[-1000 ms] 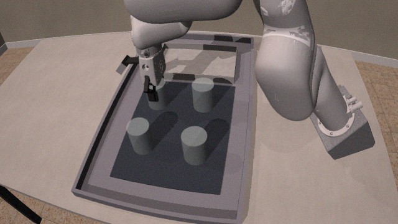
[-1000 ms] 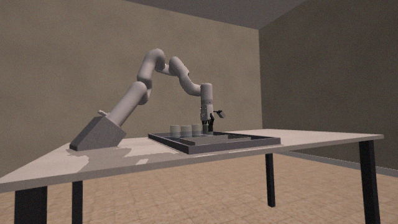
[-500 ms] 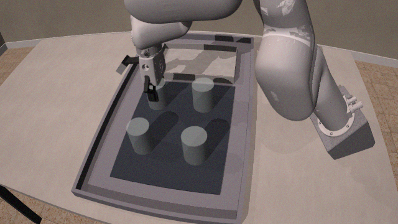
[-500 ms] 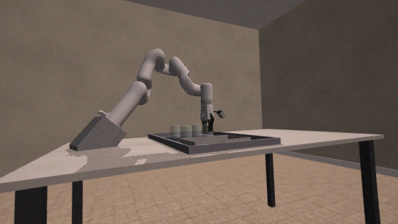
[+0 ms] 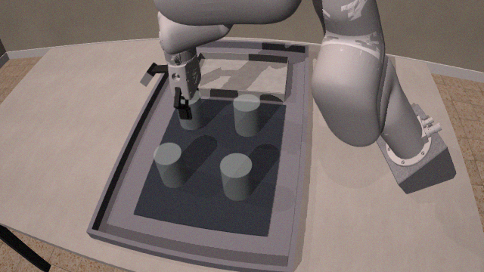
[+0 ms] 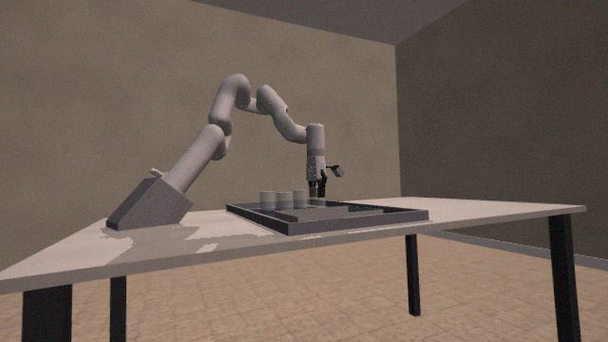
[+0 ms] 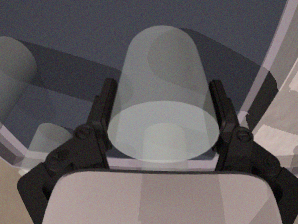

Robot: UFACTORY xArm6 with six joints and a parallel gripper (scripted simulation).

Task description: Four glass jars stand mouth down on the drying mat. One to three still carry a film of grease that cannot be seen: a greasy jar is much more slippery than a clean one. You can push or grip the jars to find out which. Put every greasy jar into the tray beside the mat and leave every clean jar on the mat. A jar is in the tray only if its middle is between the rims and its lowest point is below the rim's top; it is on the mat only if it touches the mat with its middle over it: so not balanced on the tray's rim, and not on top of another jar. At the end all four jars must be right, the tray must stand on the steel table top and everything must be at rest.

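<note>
The tray lies 220 mm to the right of my hand, 90 mm behind it and 70 mm below it. The rest, counted from my hand: dark drying mat 100 mm to the left, 80 mm below, 80 mm behind.
</note>
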